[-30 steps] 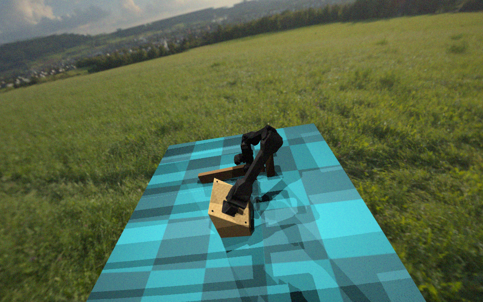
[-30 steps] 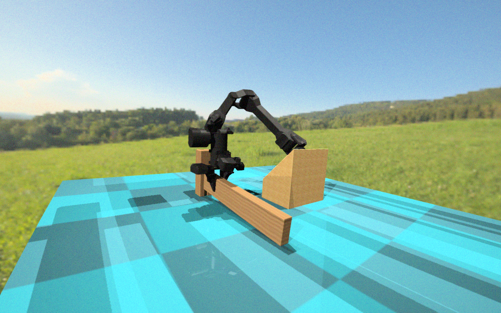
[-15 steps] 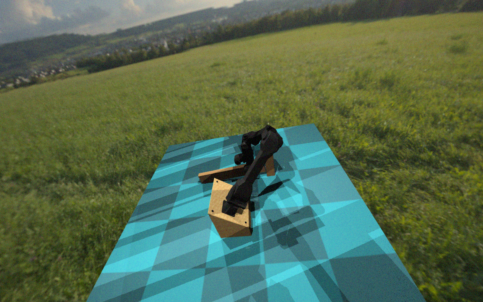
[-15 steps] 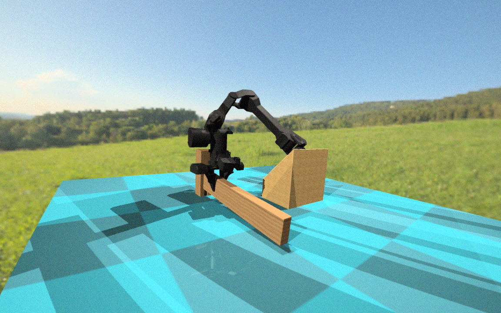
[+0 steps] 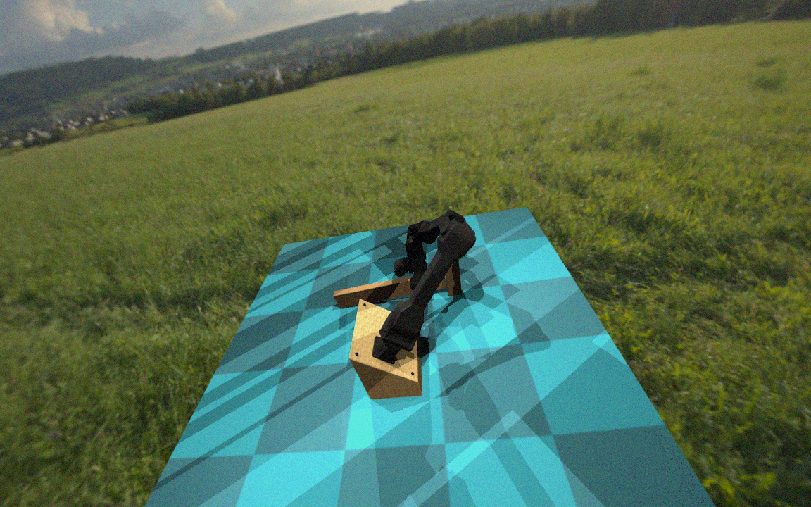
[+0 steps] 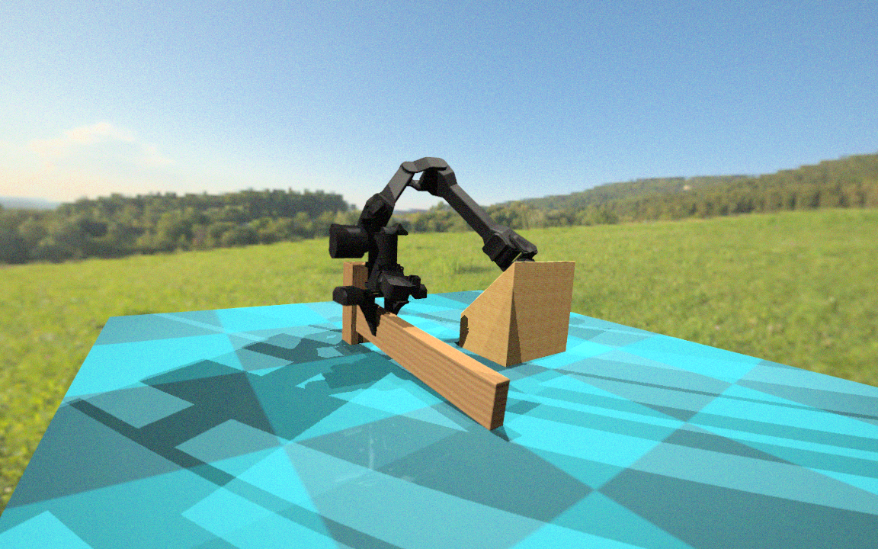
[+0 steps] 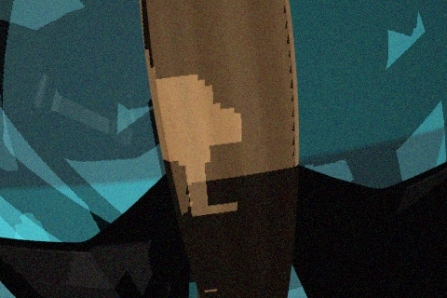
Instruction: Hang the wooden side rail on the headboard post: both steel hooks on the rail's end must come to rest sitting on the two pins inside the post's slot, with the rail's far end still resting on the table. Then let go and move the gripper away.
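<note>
The headboard post is 10 mm ahead of my gripper tip, 110 mm to the right of it and 40 mm above it.
</note>
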